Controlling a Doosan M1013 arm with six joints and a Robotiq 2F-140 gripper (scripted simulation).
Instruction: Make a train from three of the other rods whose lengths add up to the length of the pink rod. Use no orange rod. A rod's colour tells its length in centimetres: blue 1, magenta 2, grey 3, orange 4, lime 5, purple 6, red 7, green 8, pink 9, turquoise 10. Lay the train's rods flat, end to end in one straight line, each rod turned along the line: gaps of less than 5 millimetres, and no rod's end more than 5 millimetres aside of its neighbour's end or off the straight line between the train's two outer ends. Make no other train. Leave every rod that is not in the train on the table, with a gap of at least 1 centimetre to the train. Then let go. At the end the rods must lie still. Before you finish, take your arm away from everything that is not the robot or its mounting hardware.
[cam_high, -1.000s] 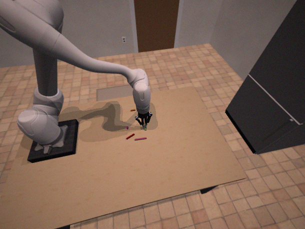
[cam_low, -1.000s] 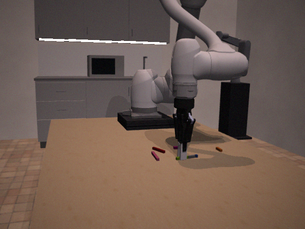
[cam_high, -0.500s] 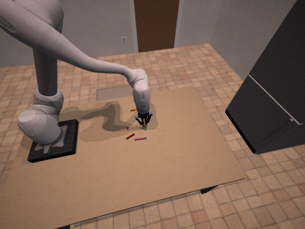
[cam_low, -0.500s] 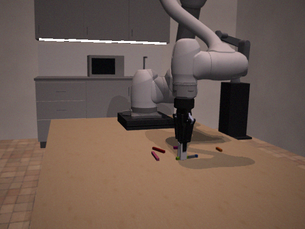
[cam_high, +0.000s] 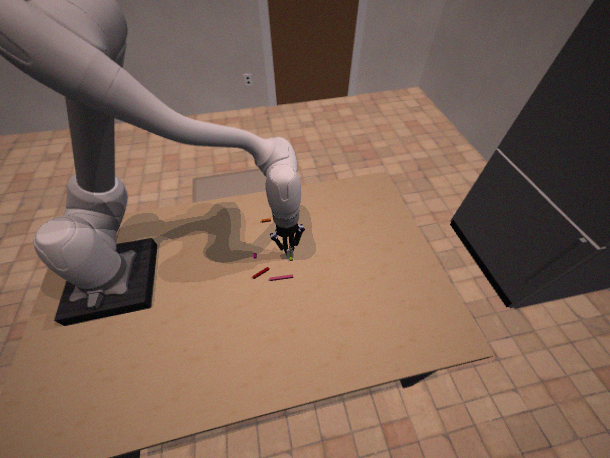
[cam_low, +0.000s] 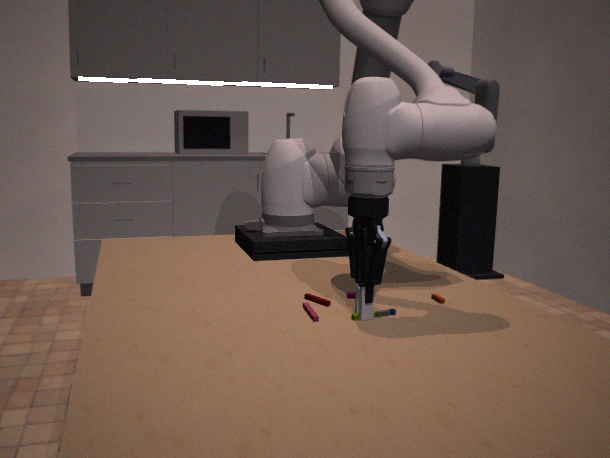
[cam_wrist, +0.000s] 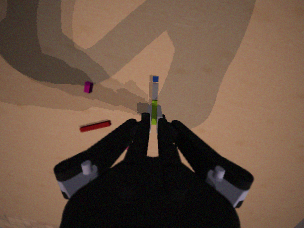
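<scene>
The lime rod lies 3 cm below my hand. The rest, counted from my hand: grey rod: 4 cm to the left, 3 cm below, 1 cm behind; then blue rod: 6 cm to the left, 3 cm below, 1 cm behind; then pink rod: 9 cm to the right, 4 cm behind, 3 cm below.
</scene>
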